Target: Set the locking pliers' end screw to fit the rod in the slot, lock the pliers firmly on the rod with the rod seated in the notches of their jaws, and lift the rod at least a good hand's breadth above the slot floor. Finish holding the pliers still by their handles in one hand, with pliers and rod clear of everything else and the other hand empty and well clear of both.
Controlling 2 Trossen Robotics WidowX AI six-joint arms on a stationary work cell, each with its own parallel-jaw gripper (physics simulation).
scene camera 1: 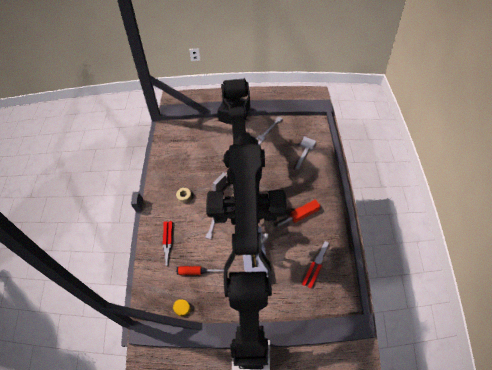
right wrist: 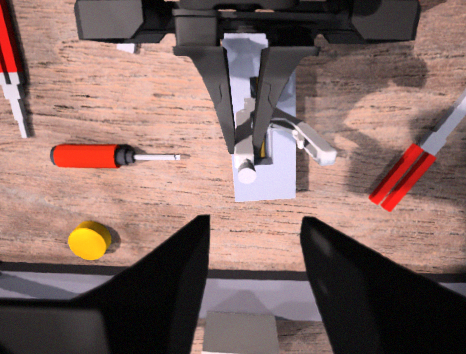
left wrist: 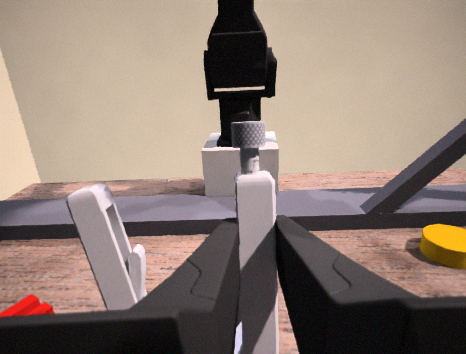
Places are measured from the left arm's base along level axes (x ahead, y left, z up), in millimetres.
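Pixels of known places: left gripper, fingertip midpoint: (right wrist: pixel 243 152) (left wrist: pixel 255 228); right gripper, fingertip midpoint: (right wrist: pixel 255 226); left arm's base, origin of the base link: (scene camera 1: pixel 233 105); right arm's base, origin of the base link: (scene camera 1: pixel 251 357).
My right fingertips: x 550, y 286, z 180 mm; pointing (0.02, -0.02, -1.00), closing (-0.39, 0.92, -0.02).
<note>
Ahead of a thing's pixels: the offset from my right fingertips to its middle. "spot": to the spot under its first point.
The grey locking pliers stand with their fixed handle {spot: dx -1, dy -4, dz -94 mm} (left wrist: pixel 257 200) (right wrist: pixel 243 150) raised toward the camera and the knurled end screw {dx +7, dy +2, dz -74 mm} (left wrist: pixel 248 135) (right wrist: pixel 247 173) at its end. Their lever handle {spot: dx -25, dy +43, dz -100 mm} (left wrist: pixel 95 230) (right wrist: pixel 317 146) is swung out to one side, apart from the fixed handle. My left gripper (left wrist: pixel 255 228) is shut on the fixed handle. The pale slot block {dx -5, dy +18, dz -228 mm} (right wrist: pixel 275 185) (scene camera 1: pixel 249 266) lies below; part of the brass rod {spot: dx +25, dy +37, dz -232 mm} (right wrist: pixel 263 149) shows in its slot. The jaws are mostly hidden by the left fingers. My right gripper (right wrist: pixel 255 226) is partly open and empty, apart from the pliers.
A red screwdriver {dx +106, dy -116, dz -231 mm} (scene camera 1: pixel 189 270) (right wrist: pixel 87 156) and a yellow disc {dx +240, dy -118, dz -235 mm} (scene camera 1: pixel 181 307) (left wrist: pixel 445 245) (right wrist: pixel 89 241) lie to the left. Red-handled pliers {dx -53, dy +214, dz -240 mm} (scene camera 1: pixel 312 272) (right wrist: pixel 402 177) lie to the right, another pair {dx +61, dy -262, dz -240 mm} (scene camera 1: pixel 167 237) at far left. A hammer {dx -458, dy +36, dz -239 mm} (scene camera 1: pixel 307 143) lies farther back. Dark frame posts (scene camera 1: pixel 137 60) border the table.
</note>
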